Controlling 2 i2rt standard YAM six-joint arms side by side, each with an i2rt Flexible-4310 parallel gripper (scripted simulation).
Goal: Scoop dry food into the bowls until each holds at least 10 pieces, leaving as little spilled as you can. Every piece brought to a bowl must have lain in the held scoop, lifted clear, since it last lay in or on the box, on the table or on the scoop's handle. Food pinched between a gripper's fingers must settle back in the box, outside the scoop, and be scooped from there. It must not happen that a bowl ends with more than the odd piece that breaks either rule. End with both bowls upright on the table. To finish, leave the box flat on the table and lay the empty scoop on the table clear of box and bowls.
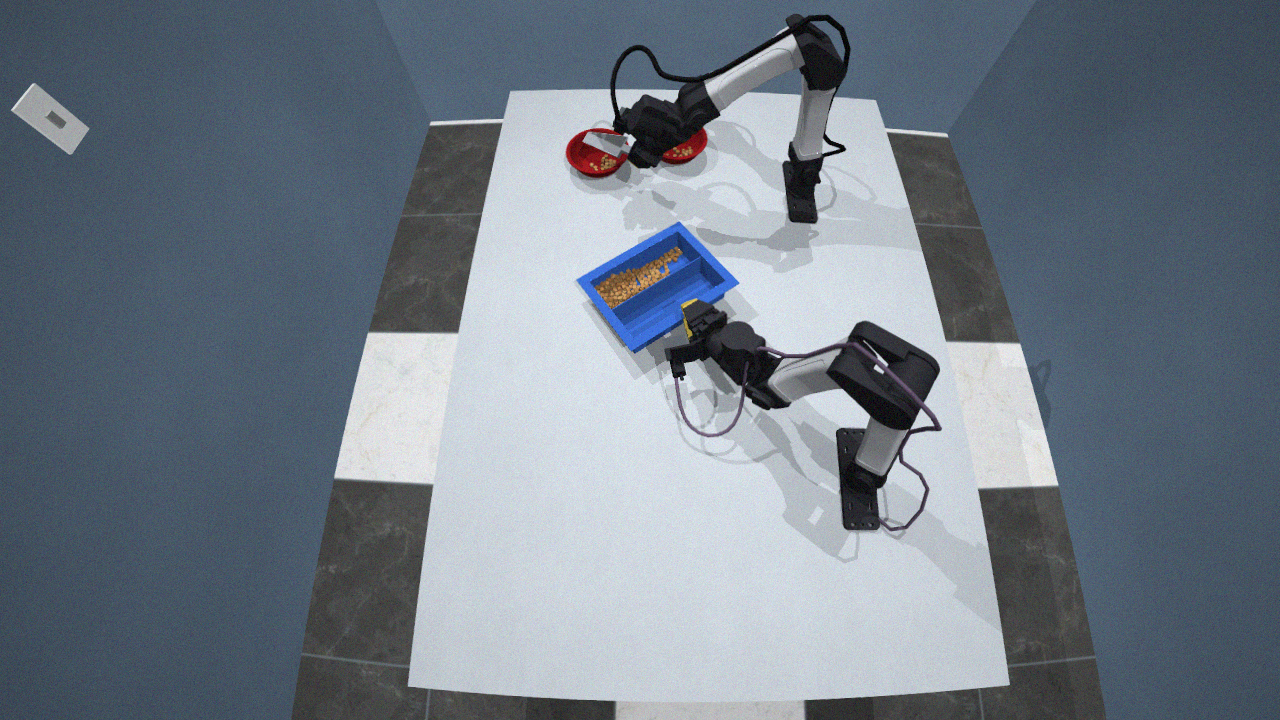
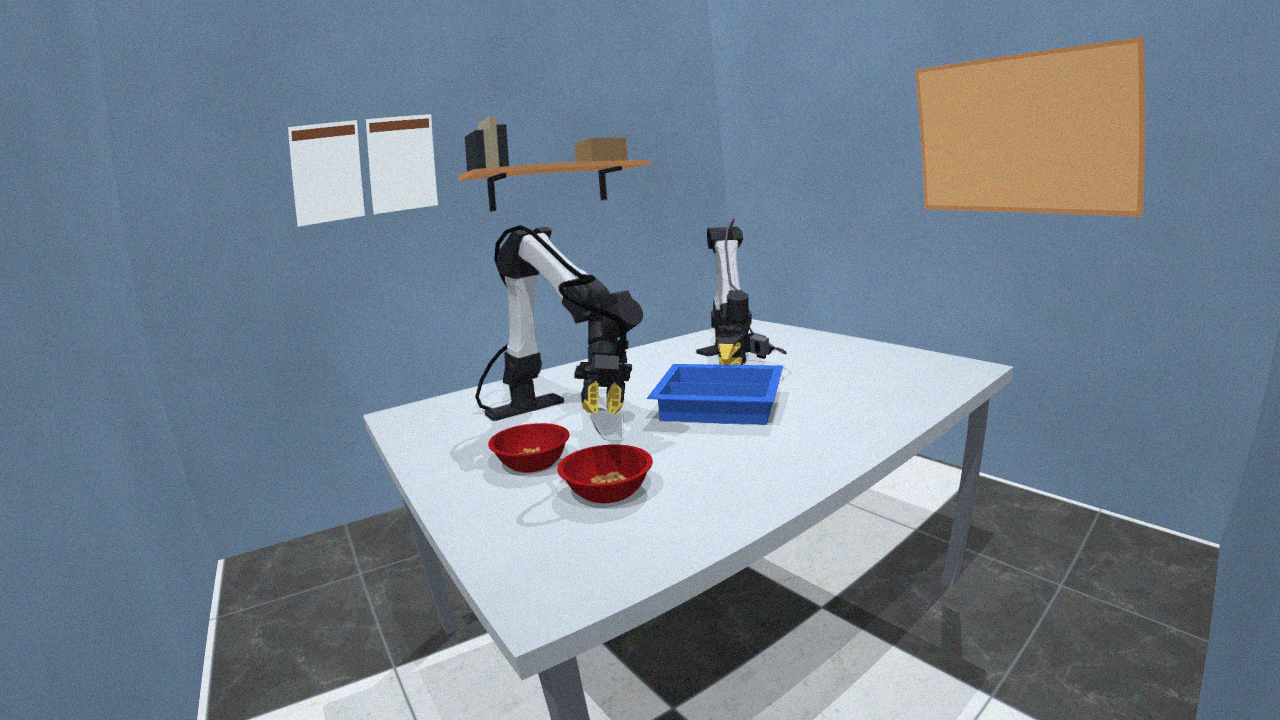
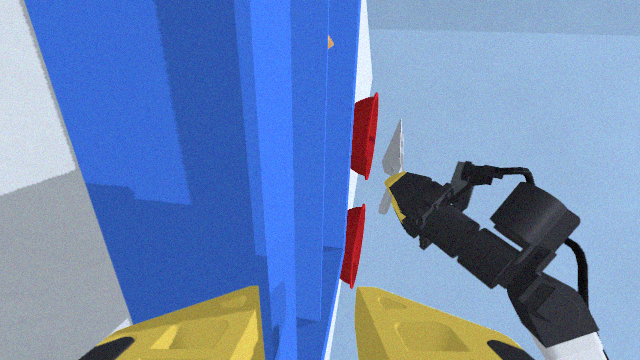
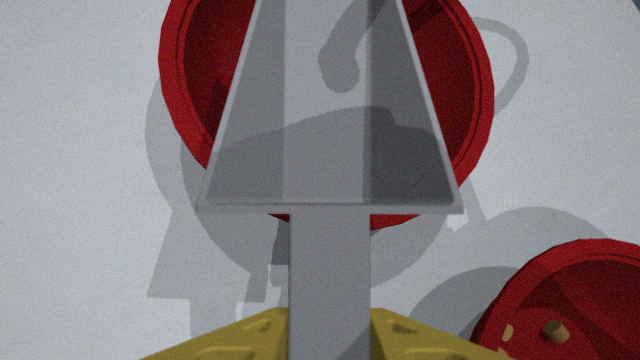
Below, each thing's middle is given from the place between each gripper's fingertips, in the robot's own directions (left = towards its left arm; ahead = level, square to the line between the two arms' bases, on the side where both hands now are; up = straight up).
Labels:
I see my right gripper 4 cm short of the grey scoop (image 2: 610,425) and 2 cm to the left of it. From my right hand the other things lie so: blue box (image 1: 690,277) 4 cm behind, 34 cm to the left, 5 cm below.
My left hand (image 1: 683,308) is 50 mm short of the blue box, 80 mm to the left of it and 40 mm above it. Round my left hand: grey scoop 130 mm ahead, 440 mm to the right, 10 mm above.

